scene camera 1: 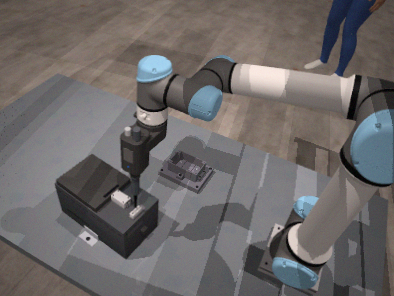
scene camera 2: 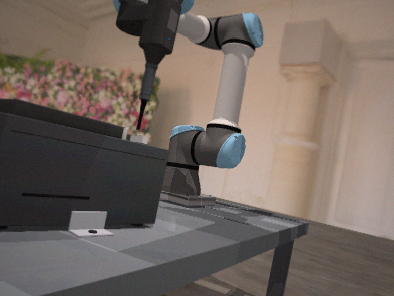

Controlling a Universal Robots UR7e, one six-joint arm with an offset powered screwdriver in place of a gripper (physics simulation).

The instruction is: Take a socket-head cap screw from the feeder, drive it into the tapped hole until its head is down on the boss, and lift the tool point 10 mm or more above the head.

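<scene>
The dark box-shaped screw feeder [scene camera 1: 107,220] [scene camera 2: 75,172] stands on the table. A small white pick-up block [scene camera 1: 136,212] [scene camera 2: 138,140] sits on its top at the right end. My screwdriver [scene camera 1: 135,204] [scene camera 2: 139,128] is upright, with its thin black bit pointing down and its tip at or just above this block. The views do not show whether the tip touches it. No screw can be made out at the tip; it is too small to tell. The grey housing [scene camera 1: 189,174], an open-topped box on a flanged base, stands behind the feeder. Its tapped hole and boss cannot be made out clearly.
A white raised block [scene camera 1: 120,198] stands on the feeder top beside the bit. A white bracket [scene camera 1: 89,237] [scene camera 2: 91,232] is at the feeder's foot. The arm's base stands on a plate [scene camera 1: 268,257] [scene camera 2: 200,201] on the table. A person [scene camera 1: 345,35] stands beyond the table.
</scene>
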